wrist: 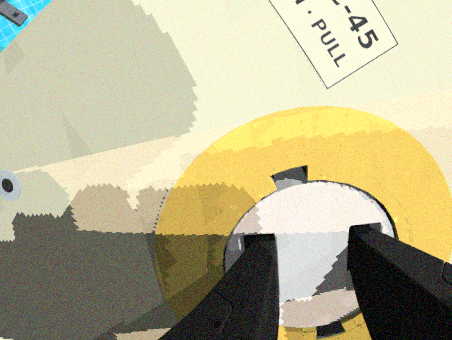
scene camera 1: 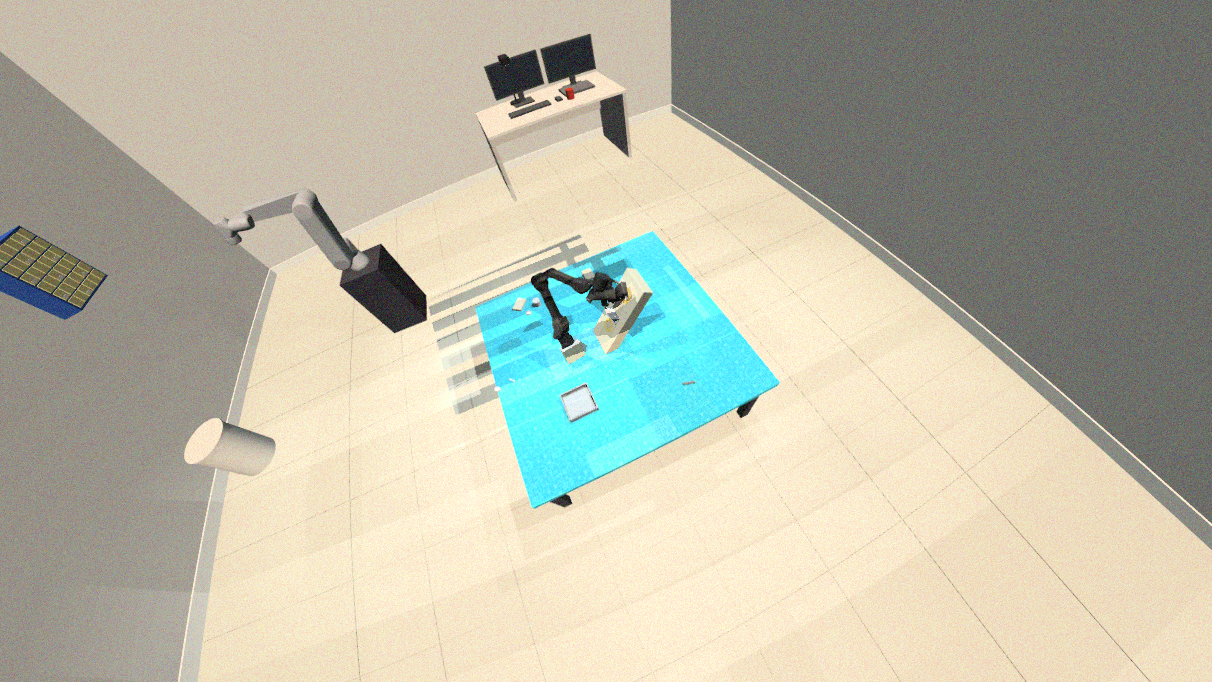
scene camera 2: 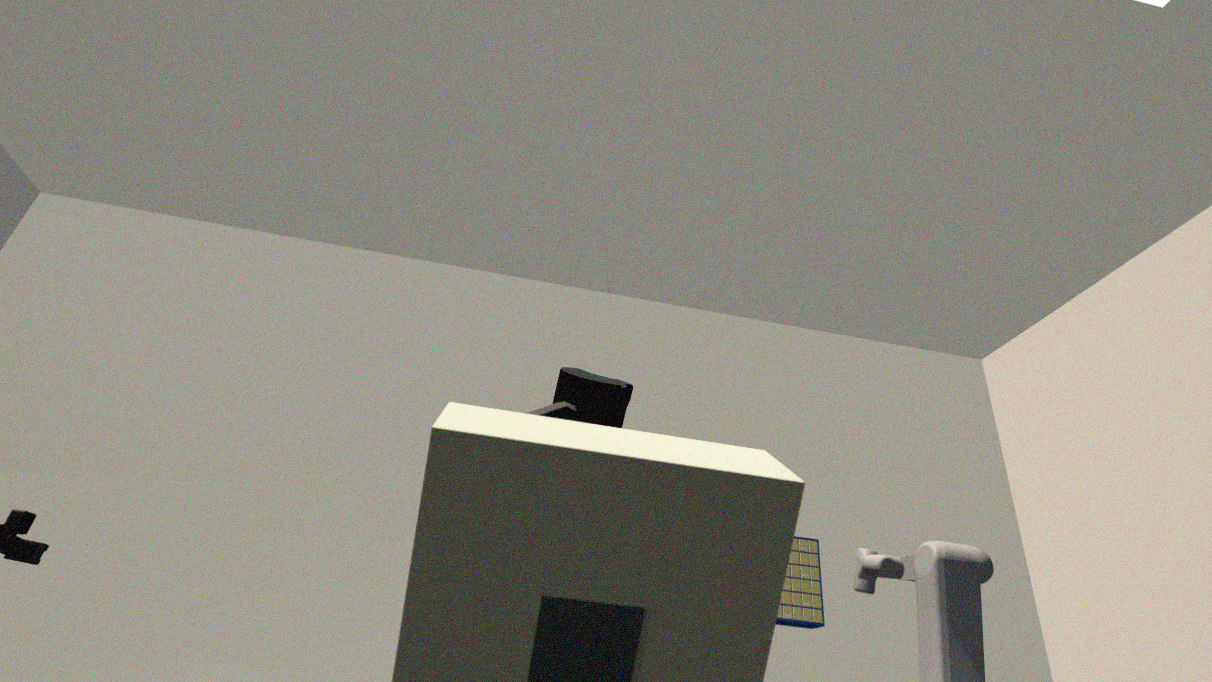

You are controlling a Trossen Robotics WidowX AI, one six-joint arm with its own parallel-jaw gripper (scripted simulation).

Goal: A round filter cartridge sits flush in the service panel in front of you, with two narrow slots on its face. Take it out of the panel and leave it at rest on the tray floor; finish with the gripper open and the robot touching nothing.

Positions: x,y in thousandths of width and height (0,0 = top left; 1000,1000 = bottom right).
Scene:
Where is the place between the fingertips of the gripper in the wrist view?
687,716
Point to a white round filter cartridge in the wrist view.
685,643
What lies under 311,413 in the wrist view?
A beige service panel.

